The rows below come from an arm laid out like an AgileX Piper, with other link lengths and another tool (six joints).
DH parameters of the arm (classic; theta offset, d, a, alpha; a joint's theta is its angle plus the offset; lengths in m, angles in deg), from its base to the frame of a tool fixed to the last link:
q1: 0 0.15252 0 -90
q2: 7.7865 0 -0.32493 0
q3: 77.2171 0 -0.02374 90
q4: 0 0.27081 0 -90
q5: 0 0 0 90
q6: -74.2 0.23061 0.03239 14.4
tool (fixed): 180 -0.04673 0 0
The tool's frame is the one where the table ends.
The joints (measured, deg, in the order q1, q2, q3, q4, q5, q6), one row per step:
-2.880 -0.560 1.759 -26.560 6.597 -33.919
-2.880 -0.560 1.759 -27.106 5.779 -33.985
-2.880 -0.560 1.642 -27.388 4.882 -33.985
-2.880 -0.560 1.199 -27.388 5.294 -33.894
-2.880 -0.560 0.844 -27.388 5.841 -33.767
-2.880 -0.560 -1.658 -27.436 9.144 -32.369
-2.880 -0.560 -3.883 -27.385 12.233 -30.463
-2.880 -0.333 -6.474 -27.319 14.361 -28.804
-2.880 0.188 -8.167 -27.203 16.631 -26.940
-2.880 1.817 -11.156 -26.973 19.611 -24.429
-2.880 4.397 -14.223 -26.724 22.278 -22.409
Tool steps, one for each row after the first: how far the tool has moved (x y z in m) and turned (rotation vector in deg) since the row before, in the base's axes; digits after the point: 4 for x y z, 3 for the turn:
0.0002 0.0012 0.0028 -0.671 -0.694 0.334
0.0001 0.0013 0.0037 -0.355 -0.898 0.391
-0.0005 -0.0006 0.0023 0.100 -0.086 -0.190
-0.0005 -0.0008 0.0012 0.153 0.117 -0.252
-0.0036 -0.0051 0.0094 1.521 0.270 -1.534
-0.0038 -0.0048 0.0074 2.170 0.246 -1.439
-0.0040 -0.0032 0.0124 1.859 -0.743 -0.984
-0.0024 -0.0034 0.0042 2.214 0.507 -1.038
-0.0023 -0.0043 0.0092 3.070 0.784 -1.376
0.0003 -0.0037 0.0089 2.608 1.437 -1.252

